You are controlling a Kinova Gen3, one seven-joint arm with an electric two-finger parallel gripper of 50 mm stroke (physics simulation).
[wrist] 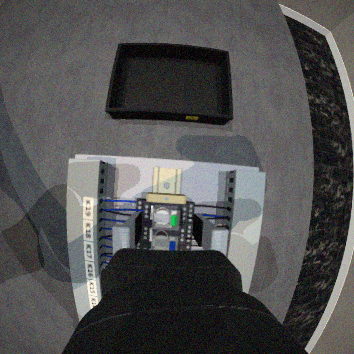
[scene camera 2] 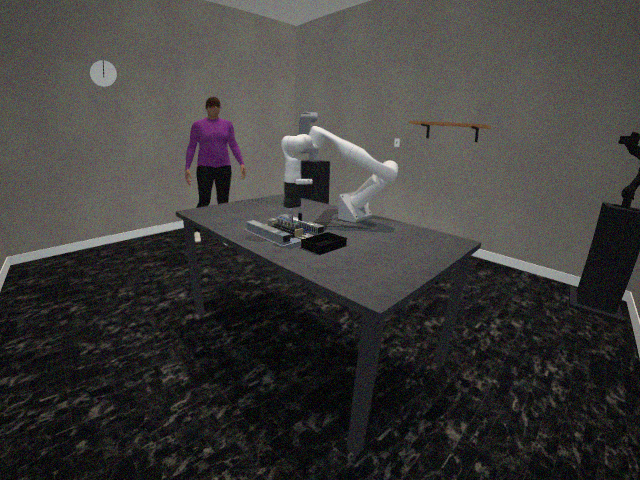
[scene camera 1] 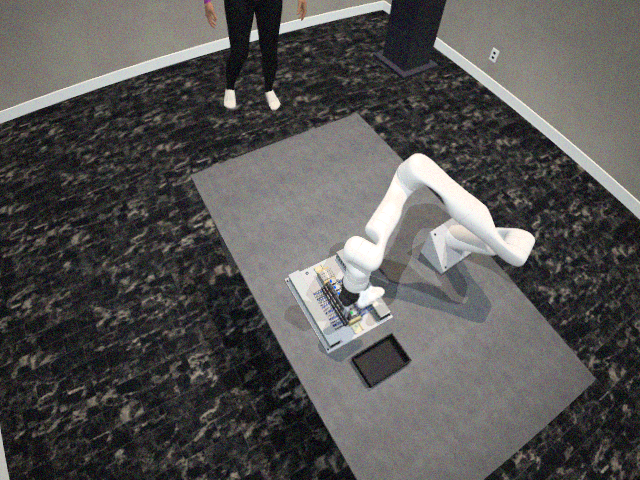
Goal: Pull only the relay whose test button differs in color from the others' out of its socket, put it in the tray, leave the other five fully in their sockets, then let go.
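Frame: origin at the arm's base, x ahead, y left, z up, level; metres.
Seen in the pictures: gripper, between the fingertips: [wrist: 167, 223] [scene camera 2: 295, 221] [scene camera 1: 352, 310]; arm's base, origin of its link: [scene camera 2: 356, 202] [scene camera 1: 454, 236].
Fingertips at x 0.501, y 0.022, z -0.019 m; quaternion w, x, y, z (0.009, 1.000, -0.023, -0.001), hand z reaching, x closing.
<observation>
Pixels of each thing's top centre, then the offset from my fingertips to it. "spot": a spot on its surface instead.
- relay with the green test button, centre of its top: [wrist: 165, 219] [scene camera 1: 353, 311] dx -0.001, dy +0.003, dz -0.003 m
- black tray, a spot on its surface: [wrist: 171, 82] [scene camera 1: 380, 362] spot: dx +0.008, dy +0.185, dz -0.069 m
- white panel, centre of its top: [wrist: 160, 273] [scene camera 1: 337, 297] [scene camera 2: 284, 230] dx -0.008, dy -0.089, dz -0.062 m
- beige end stop, centre of its top: [wrist: 166, 198] dx +0.000, dy +0.022, dz -0.032 m
In the wrist view, the relay with the green test button [wrist: 162, 217] sits in the socket at the tray end of the row. The relay beside it [wrist: 161, 241] has a blue button. The other relays are hidden under the gripper body. My gripper [wrist: 167, 223] [scene camera 1: 349, 311] [scene camera 2: 295, 216] is open, pointing down over the row. Its fingers stand on either side of the row, near the green-button and blue-button relays, with nothing gripped; their exact height is unclear. The black tray [scene camera 1: 381, 361] [scene camera 2: 324, 242] [wrist: 171, 82] is empty and lies beside the panel.
The white panel [wrist: 131, 164] carries slotted wire ducts [wrist: 243, 215] along both sides of the relay row, with blue and black wires. A beige end stop [wrist: 166, 199] stands at the row's end on the rail. A person [scene camera 2: 213, 144] stands beyond the table.
</observation>
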